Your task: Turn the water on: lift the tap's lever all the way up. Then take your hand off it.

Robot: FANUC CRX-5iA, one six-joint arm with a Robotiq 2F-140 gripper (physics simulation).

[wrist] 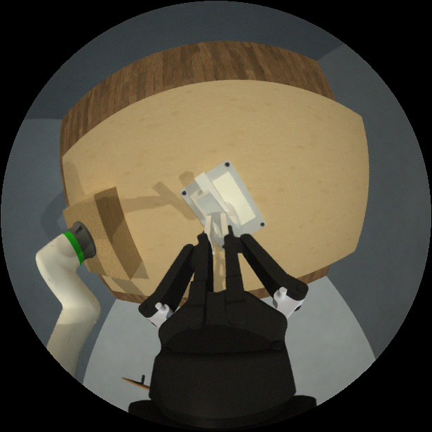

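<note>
The tap (210, 202) is a pale grey and white fitting near the middle of the wrist view. It stands on a light grey base plate (218, 172) with dark screws at its corners and a cream panel on its right part. A white bar runs along the tap's upper right side; which part is the lever is hard to tell. My gripper (217, 221) is nearly closed, with a narrow gap between its pale fingertips and nothing held. The fingertips are at the lower edge of the tap and overlap it in view; contact cannot be told. The fingers hide part of the tap and plate.
The plate lies on a light wooden table top (300, 150). A brown block (117, 225) stands at the left, beside a white robot arm part (62, 285) with a green ring. A darker wood edge (200, 62) shows behind the table top. Shadows fall left of the tap.
</note>
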